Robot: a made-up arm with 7 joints. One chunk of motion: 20 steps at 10 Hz.
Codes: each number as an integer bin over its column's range. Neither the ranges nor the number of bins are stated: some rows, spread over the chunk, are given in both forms.
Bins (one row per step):
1: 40 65 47 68 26 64
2: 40 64 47 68 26 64
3: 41 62 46 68 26 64
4: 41 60 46 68 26 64
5: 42 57 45 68 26 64
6: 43 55 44 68 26 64
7: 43 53 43 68 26 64
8: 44 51 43 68 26 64
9: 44 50 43 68 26 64
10: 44 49 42 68 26 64
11: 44 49 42 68 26 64
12: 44 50 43 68 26 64
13: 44 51 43 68 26 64
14: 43 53 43 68 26 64
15: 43 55 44 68 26 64
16: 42 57 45 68 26 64
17: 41 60 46 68 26 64
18: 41 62 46 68 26 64
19: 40 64 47 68 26 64
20: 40 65 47 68 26 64
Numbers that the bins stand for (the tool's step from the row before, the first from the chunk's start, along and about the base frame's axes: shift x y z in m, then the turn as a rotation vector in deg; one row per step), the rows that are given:
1: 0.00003 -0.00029 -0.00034 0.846 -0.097 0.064
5: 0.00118 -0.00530 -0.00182 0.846 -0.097 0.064
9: 0.00233 -0.00969 -0.00329 0.846 -0.097 0.064
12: 0.00233 -0.00969 -0.00329 0.846 -0.097 0.064
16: 0.00118 -0.00530 -0.00182 0.846 -0.097 0.064
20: 0.00003 -0.00029 -0.00034 0.846 -0.097 0.064
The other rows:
2: 0.00003 -0.00092 -0.00034 0.846 -0.097 0.064
3: 0.00061 -0.00217 -0.00108 0.846 -0.097 0.064
4: 0.00061 -0.00342 -0.00108 0.846 -0.097 0.064
6: 0.00176 -0.00656 -0.00256 0.846 -0.097 0.064
7: 0.00176 -0.00781 -0.00329 0.846 -0.097 0.064
8: 0.00233 -0.00906 -0.00329 0.846 -0.097 0.064
10: 0.00233 -0.01031 -0.00403 0.846 -0.097 0.064
11: 0.00233 -0.01031 -0.00403 0.846 -0.097 0.064
13: 0.00233 -0.00906 -0.00329 0.846 -0.097 0.064
14: 0.00176 -0.00781 -0.00329 0.846 -0.097 0.064
15: 0.00176 -0.00656 -0.00256 0.846 -0.097 0.064
17: 0.00061 -0.00342 -0.00108 0.846 -0.097 0.064
18: 0.00061 -0.00217 -0.00108 0.846 -0.097 0.064
19: 0.00003 -0.00092 -0.00034 0.846 -0.097 0.064

